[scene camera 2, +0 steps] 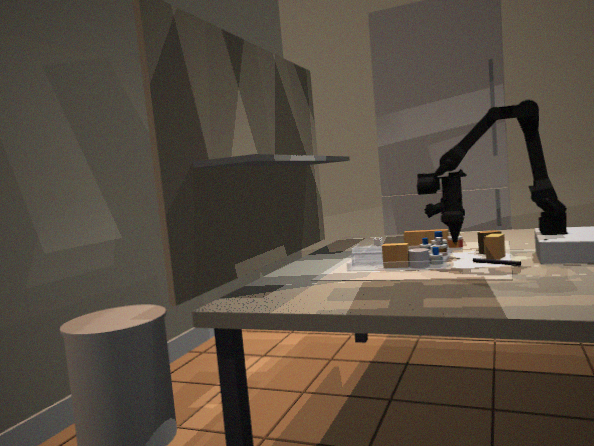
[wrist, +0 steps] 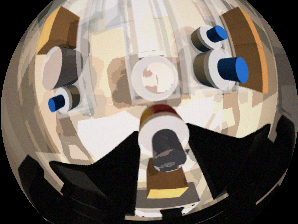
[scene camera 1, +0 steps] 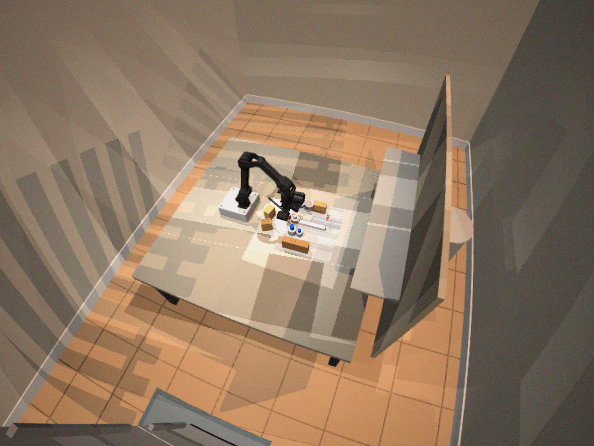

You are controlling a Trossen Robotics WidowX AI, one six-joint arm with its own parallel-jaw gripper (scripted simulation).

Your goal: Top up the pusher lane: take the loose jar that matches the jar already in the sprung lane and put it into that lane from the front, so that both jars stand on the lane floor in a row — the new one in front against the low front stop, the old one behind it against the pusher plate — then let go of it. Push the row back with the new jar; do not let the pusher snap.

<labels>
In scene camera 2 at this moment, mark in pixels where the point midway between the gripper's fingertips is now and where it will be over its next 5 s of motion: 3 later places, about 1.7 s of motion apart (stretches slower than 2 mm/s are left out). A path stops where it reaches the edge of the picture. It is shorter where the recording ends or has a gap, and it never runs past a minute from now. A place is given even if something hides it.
My gripper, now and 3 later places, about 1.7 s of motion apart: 455, 241; 450, 242; 443, 242; 439, 242
</labels>
